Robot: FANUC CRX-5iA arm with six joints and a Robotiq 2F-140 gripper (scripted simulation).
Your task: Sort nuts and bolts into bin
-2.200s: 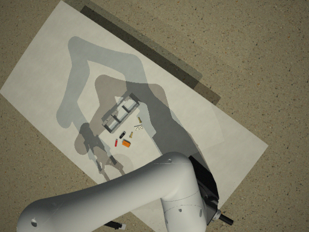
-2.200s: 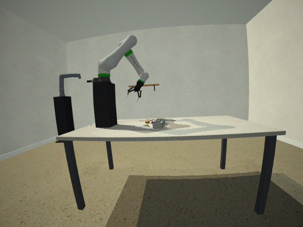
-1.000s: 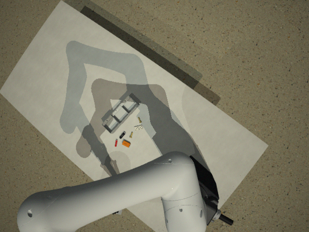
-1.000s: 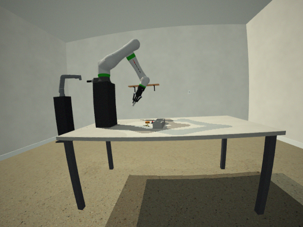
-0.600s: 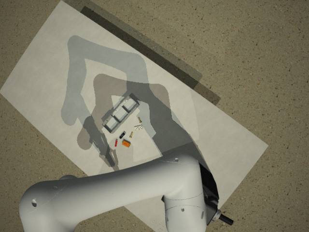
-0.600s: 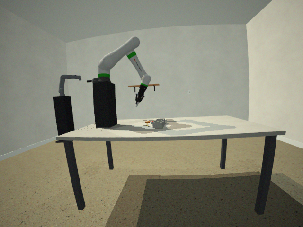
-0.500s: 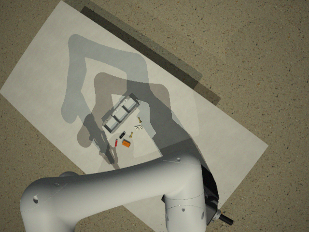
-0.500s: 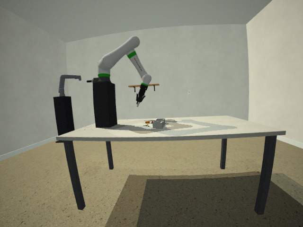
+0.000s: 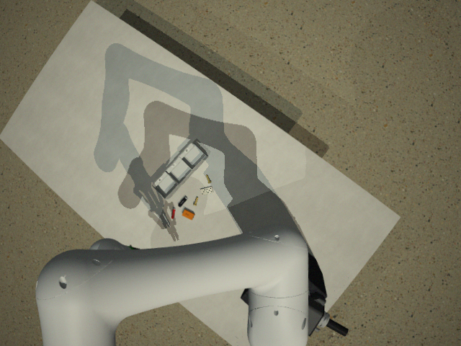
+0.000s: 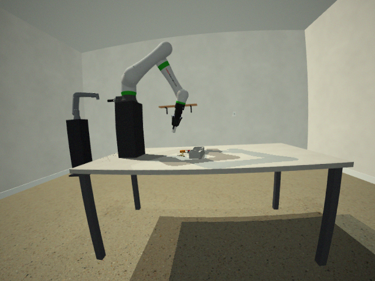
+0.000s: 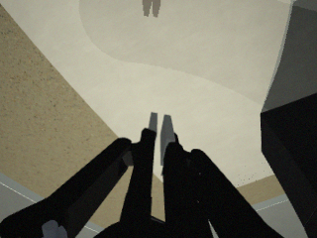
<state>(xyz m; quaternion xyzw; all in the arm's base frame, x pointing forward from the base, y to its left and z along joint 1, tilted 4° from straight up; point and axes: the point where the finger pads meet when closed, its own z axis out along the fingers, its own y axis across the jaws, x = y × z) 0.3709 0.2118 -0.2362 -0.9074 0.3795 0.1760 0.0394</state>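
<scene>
Now: the grey bin 190 mm ahead of my hand, 310 mm to the right of it and 180 mm below it. The rest, counted from my hand: black cylinder (120 mm ahead, 200 mm to the right, 200 mm below); then red piece (140 mm ahead, 140 mm to the right, 200 mm below); then orange block (60 mm ahead, 170 mm to the right, 200 mm below).
</scene>
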